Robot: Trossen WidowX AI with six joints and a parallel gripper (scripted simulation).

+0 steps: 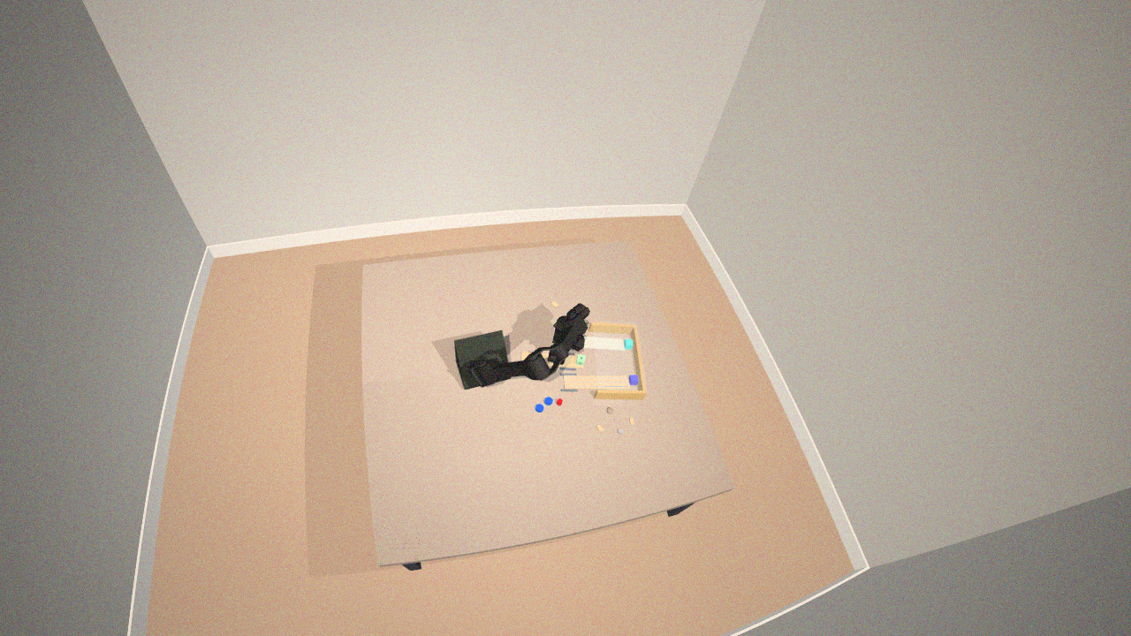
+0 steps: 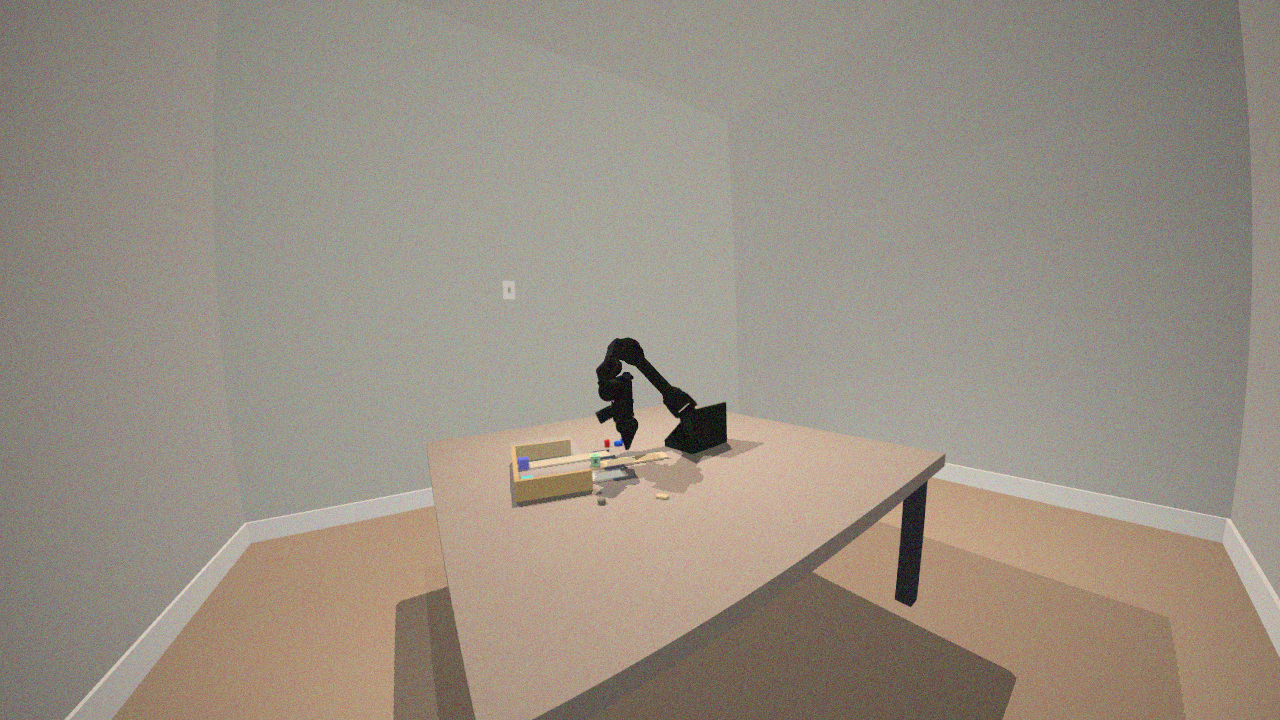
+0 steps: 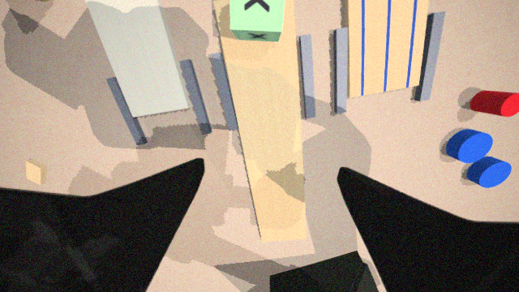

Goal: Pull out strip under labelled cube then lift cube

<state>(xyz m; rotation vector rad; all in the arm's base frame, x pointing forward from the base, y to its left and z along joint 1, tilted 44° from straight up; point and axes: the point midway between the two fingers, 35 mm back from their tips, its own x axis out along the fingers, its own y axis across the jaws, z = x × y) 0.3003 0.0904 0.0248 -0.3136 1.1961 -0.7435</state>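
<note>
Right now my gripper tip is 9 cm short of the green labelled cube, 2 cm to the left of it and 3 cm above it. Also, from my gripper tip: red cylinder: 2 cm behind, 19 cm to the right, 4 cm below; then small tan block: 4 cm ahead, 28 cm to the left, 5 cm below.
</note>
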